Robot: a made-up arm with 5 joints. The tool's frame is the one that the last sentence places.
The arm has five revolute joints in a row. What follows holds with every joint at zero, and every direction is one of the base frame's. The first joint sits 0.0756 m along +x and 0.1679 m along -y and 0.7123 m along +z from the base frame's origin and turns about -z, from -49.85 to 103.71 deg. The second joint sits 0.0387 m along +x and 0.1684 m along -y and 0.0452 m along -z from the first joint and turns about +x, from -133.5 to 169.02 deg. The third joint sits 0.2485 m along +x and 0.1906 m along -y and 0.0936 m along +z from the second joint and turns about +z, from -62.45 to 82.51 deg. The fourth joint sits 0.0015 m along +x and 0.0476 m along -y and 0.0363 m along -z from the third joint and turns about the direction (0.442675, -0.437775, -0.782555), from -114.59 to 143.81 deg. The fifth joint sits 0.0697 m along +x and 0.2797 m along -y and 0.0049 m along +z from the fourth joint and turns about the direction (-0.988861, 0.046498, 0.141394), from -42.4 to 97.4 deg. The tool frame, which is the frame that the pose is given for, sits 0.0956 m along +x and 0.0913 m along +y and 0.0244 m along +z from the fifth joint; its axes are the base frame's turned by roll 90, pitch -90 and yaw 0 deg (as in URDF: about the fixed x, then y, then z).
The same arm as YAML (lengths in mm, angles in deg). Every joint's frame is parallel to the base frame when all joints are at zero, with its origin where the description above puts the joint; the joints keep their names.
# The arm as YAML. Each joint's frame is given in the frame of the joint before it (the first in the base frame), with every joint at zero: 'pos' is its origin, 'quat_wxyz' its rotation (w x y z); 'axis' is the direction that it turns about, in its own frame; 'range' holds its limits. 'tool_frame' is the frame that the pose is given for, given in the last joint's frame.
length_unit: mm
angle_unit: deg
joints:
  - joint: joint 1
    pos: [75.6, -167.9, 712.3]
    quat_wxyz: [1.0, 0.0, 0.0, 0.0]
    axis: [0.0, 0.0, -1.0]
    range: [-49.85, 103.71]
  - joint: joint 2
    pos: [38.7, -168.4, -45.2]
    quat_wxyz: [1.0, 0.0, 0.0, 0.0]
    axis: [1.0, 0.0, 0.0]
    range: [-133.5, 169.02]
  - joint: joint 3
    pos: [248.5, -190.6, 93.6]
    quat_wxyz: [1.0, 0.0, 0.0, 0.0]
    axis: [0.0, 0.0, 1.0]
    range: [-62.45, 82.51]
  - joint: joint 4
    pos: [1.5, -47.6, -36.3]
    quat_wxyz: [1.0, 0.0, 0.0, 0.0]
    axis: [0.442675, -0.437775, -0.782555]
    range: [-114.59, 143.81]
  - joint: joint 5
    pos: [69.7, -279.7, 4.9]
    quat_wxyz: [1.0, 0.0, 0.0, 0.0]
    axis: [-0.988861, 0.046498, 0.141394]
    range: [-42.4, 97.4]
tool_frame:
  pos: [95.6, 91.3, 24.4]
  quat_wxyz: [0.5, 0.5, -0.5, 0.5]

